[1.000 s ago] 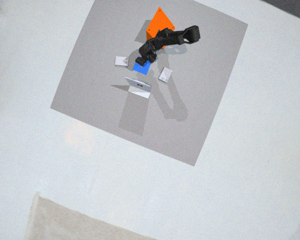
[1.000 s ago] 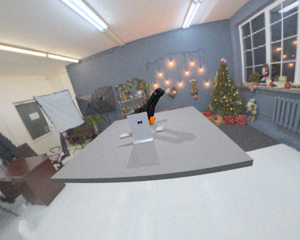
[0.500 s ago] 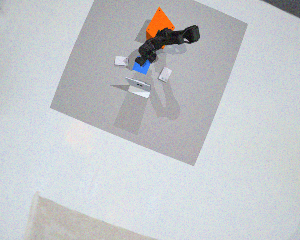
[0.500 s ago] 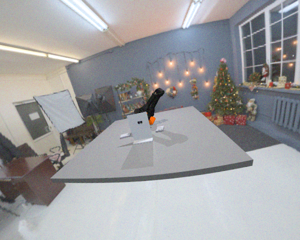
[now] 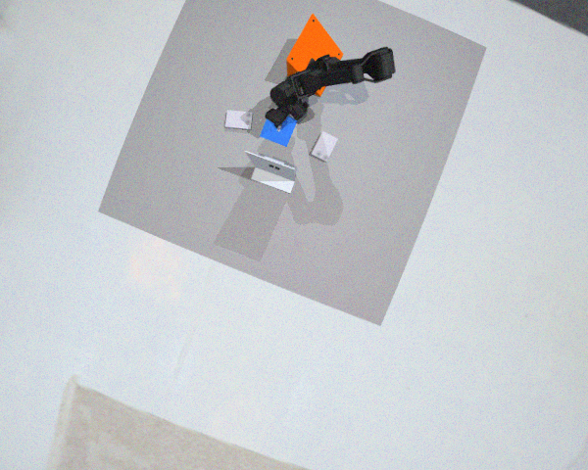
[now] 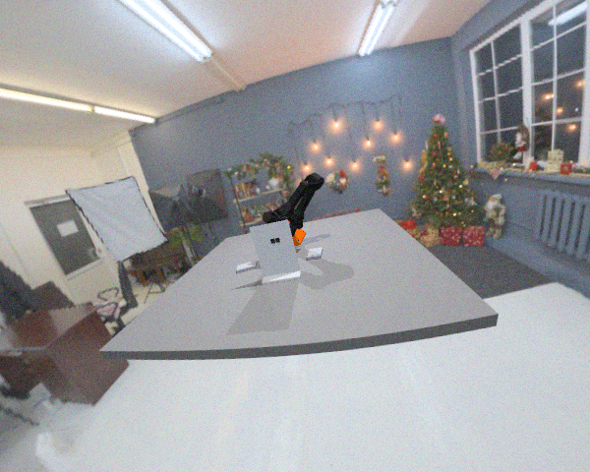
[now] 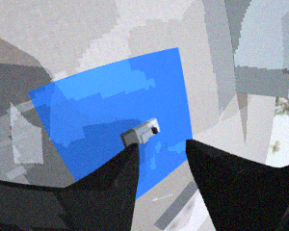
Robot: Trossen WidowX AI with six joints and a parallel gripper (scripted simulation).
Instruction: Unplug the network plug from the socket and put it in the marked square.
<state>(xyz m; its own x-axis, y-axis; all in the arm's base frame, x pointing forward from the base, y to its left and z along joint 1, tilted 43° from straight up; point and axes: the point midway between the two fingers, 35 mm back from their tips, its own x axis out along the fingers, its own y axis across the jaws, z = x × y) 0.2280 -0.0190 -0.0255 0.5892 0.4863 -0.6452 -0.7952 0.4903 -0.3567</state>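
My gripper tip is now 20 mm above the pale network plug. Also, from my gripper tip: blue marked square 30 mm below; then grey upright panel 190 mm ahead, 80 mm to the left, 80 mm above.
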